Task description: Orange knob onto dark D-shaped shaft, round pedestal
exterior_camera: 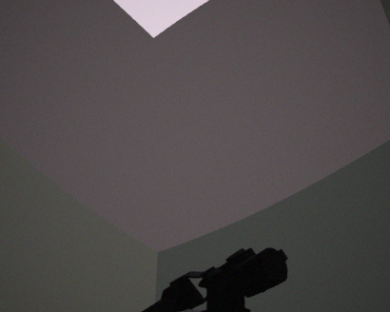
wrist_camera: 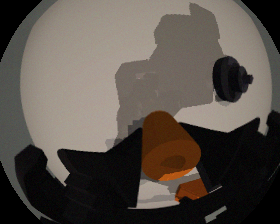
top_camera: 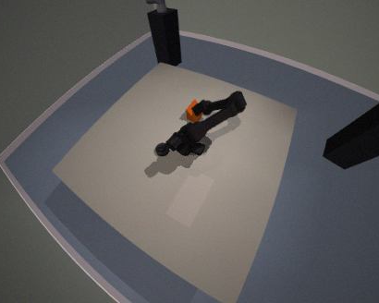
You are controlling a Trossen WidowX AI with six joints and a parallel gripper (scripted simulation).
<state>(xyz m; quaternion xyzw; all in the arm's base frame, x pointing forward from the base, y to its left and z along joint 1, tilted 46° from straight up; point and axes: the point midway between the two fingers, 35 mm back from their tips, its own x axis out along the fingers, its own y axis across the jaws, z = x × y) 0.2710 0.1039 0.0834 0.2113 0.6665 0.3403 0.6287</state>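
The dark round part is 80 mm ahead of my gripper tip, 140 mm to the right of it and 10 mm below it. Also, from my gripper tip: orange knob (20 mm above).
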